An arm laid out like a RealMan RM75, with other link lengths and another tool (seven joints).
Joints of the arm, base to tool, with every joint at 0 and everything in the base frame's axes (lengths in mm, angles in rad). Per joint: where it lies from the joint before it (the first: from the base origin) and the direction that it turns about. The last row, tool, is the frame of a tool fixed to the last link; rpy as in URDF.
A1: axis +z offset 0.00 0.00 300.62
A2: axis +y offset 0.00 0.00 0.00
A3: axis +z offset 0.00 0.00 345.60
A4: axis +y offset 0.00 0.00 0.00
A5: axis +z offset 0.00 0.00 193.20
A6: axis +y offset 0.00 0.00 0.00
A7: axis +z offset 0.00 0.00 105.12
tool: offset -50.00 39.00 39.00 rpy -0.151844 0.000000 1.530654
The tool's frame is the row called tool.
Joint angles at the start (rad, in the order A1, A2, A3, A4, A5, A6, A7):
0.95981, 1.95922, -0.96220, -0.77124, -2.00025, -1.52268, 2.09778
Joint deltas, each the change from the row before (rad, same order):
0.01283, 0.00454, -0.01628, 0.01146, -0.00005, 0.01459, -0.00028
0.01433, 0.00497, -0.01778, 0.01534, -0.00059, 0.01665, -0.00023
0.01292, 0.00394, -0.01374, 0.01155, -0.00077, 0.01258, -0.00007
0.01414, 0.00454, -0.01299, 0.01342, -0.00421, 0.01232, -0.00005
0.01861, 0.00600, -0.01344, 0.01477, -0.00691, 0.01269, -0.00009
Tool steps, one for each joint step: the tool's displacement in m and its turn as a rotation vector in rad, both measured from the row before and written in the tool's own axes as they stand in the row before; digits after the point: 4 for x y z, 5 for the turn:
0.0015, 0.0014, 0.0076, 0.01030, 0.00377, -0.00561
0.0014, 0.0012, 0.0085, 0.01230, 0.00360, -0.00413
0.0015, 0.0016, 0.0069, 0.01001, 0.00341, -0.00526
0.0015, 0.0013, 0.0074, 0.01308, 0.00305, -0.00491
0.0023, 0.0022, 0.0090, 0.01616, 0.00472, -0.00827

